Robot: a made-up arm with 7 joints. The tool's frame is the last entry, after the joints.
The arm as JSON. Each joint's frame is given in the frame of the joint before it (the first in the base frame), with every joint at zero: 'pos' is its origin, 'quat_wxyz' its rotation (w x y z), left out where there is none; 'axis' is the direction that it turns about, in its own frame. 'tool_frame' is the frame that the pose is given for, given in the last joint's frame.
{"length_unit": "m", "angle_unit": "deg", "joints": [
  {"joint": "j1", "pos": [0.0, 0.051, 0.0], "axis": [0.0, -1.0, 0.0]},
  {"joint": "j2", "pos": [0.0, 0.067, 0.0], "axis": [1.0, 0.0, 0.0]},
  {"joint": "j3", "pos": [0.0, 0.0, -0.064], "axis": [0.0, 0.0, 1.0]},
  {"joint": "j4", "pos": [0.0, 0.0, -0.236], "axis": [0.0, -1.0, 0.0]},
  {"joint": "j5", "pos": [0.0, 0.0, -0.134], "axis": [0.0, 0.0, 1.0]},
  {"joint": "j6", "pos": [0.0, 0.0, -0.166], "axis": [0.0, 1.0, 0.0]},
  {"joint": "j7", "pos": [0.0, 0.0, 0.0], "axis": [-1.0, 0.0, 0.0]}
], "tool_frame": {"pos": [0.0, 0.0, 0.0]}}
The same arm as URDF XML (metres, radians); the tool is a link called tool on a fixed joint. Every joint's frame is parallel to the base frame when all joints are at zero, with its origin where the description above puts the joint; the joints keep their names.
<robot name="arm">
  <joint name="j1" type="continuous">
    <parent link="base"/>
    <child link="link1"/>
    <origin xyz="0 0.051 0"/>
    <axis xyz="0 -1 0"/>
  </joint>
  <joint name="j2" type="continuous">
    <parent link="link1"/>
    <child link="link2"/>
    <origin xyz="0 0.067 0"/>
    <axis xyz="1 0 0"/>
  </joint>
  <joint name="j3" type="continuous">
    <parent link="link2"/>
    <child link="link3"/>
    <origin xyz="0 0 -0.064"/>
    <axis xyz="0 0 1"/>
  </joint>
  <joint name="j4" type="continuous">
    <parent link="link3"/>
    <child link="link4"/>
    <origin xyz="0 0 -0.236"/>
    <axis xyz="0 -1 0"/>
  </joint>
  <joint name="j5" type="continuous">
    <parent link="link4"/>
    <child link="link5"/>
    <origin xyz="0 0 -0.134"/>
    <axis xyz="0 0 1"/>
  </joint>
  <joint name="j6" type="continuous">
    <parent link="link5"/>
    <child link="link6"/>
    <origin xyz="0 0 -0.166"/>
    <axis xyz="0 1 0"/>
  </joint>
  <joint name="j7" type="continuous">
    <parent link="link6"/>
    <child link="link7"/>
    <origin xyz="0 0 0"/>
    <axis xyz="-1 0 0"/>
  </joint>
  <joint name="tool_fixed" type="fixed">
    <parent link="link7"/>
    <child link="tool"/>
    <origin xyz="0 0 0"/>
  </joint>
  <link name="base"/>
  <link name="link1"/>
  <link name="link2"/>
  <link name="link3"/>
  <link name="link4"/>
  <link name="link5"/>
  <link name="link6"/>
  <link name="link7"/>
  <link name="tool"/>
</robot>

